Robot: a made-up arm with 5 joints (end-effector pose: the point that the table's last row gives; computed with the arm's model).
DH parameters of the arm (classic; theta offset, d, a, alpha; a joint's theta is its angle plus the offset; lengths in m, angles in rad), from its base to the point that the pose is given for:
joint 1: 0 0.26 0 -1.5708
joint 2: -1.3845 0 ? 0
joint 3: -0.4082 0 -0.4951 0
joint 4: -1.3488 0 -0.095 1.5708
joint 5: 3.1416 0.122 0 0
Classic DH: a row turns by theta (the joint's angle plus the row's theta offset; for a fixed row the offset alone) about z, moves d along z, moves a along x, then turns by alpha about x.
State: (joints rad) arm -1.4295 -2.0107 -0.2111 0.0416 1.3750
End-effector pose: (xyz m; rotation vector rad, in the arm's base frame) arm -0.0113 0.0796 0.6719 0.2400 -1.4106 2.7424
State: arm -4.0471 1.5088 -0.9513 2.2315 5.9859
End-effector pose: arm -0.0994 0.1267 -0.1827 0.1121 0.3573 -1.1897
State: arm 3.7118 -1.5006 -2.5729 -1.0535 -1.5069
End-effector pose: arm 0.8165 0.5236 0.4408 -1.7547 1.0334 -0.5998
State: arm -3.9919 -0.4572 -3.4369 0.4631 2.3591
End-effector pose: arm 0.4343 -0.4947 1.0701 0.3183 -0.0108 1.4974
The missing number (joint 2, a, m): 0.4589
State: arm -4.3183 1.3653 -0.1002 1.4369 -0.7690
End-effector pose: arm 0.0410 -0.0987 0.0895 0.1045 0.5054 -1.9098
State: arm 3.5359 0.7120 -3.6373 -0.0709 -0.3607
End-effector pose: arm -0.2584 -0.1075 1.1754 0.0536 -0.1352 0.0336
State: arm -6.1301 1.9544 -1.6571 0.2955 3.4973
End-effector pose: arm 0.3555 0.0548 -0.6356 -0.2590 -2.5476 0.1969
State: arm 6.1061 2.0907 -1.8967 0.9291 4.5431
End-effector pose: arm 0.2895 -0.0518 -0.6712 -1.4951 -1.4835 0.7616
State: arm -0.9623 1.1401 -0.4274 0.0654 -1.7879
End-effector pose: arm 0.1109 -0.1591 -0.2192 -2.1723 -0.9514 0.1891
